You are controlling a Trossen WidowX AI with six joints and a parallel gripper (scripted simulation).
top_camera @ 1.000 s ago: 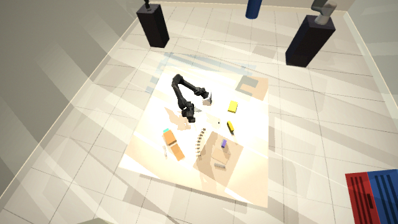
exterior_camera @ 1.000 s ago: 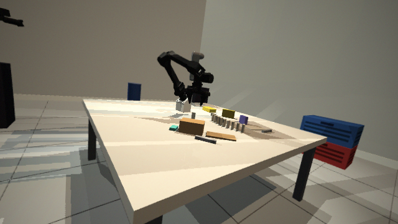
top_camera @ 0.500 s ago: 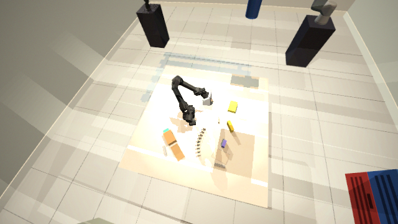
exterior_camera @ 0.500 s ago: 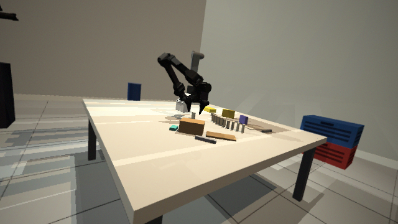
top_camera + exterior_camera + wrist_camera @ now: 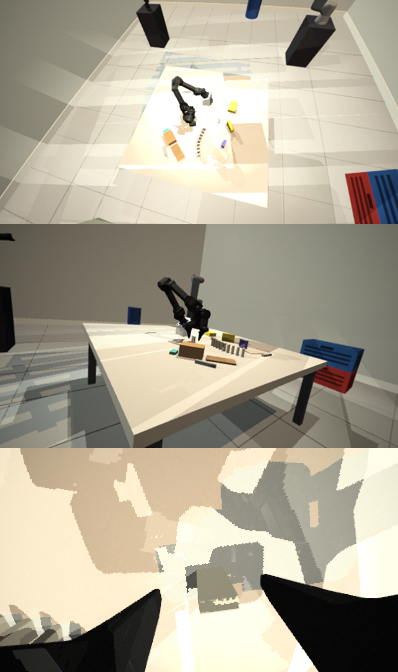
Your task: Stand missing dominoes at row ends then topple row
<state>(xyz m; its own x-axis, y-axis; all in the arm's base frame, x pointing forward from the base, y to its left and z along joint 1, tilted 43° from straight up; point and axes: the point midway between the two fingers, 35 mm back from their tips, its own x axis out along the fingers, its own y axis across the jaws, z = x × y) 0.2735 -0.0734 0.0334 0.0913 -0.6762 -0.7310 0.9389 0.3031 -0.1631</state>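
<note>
My gripper tip is now 20 mm past the yellow block, 370 mm to the right of it and 10 mm below it. Also, from my gripper tip: box 220 mm ahead, 170 mm to the right; then flat board 330 mm ahead, 60 mm to the right, 20 mm below; then teal block 160 mm ahead, 240 mm to the right, 20 mm below.
</note>
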